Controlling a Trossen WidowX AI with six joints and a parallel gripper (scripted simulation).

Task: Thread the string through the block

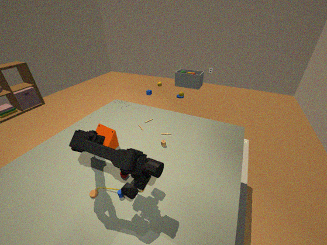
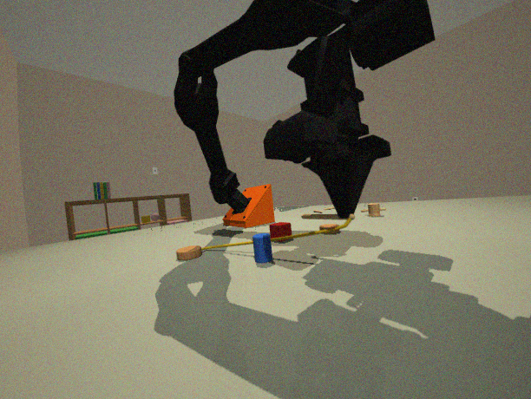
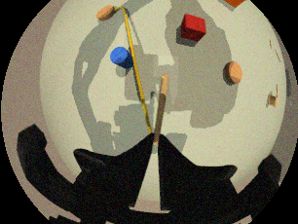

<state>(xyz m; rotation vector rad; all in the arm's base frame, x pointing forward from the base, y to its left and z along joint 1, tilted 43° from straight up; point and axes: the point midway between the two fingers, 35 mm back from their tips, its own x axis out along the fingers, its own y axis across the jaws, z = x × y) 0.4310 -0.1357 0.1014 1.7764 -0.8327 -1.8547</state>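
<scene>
My gripper tip is now 160 mm past the red block, 50 mm to the right of it and 40 mm above it. From my gripper tip the other things lie so: blue cylinder: 100 mm behind, 50 mm to the right, 30 mm below; then thin wooden stick: 10 mm behind; then small wooden cylinder: 360 mm to the left, 70 mm behind, 30 mm below.
</scene>
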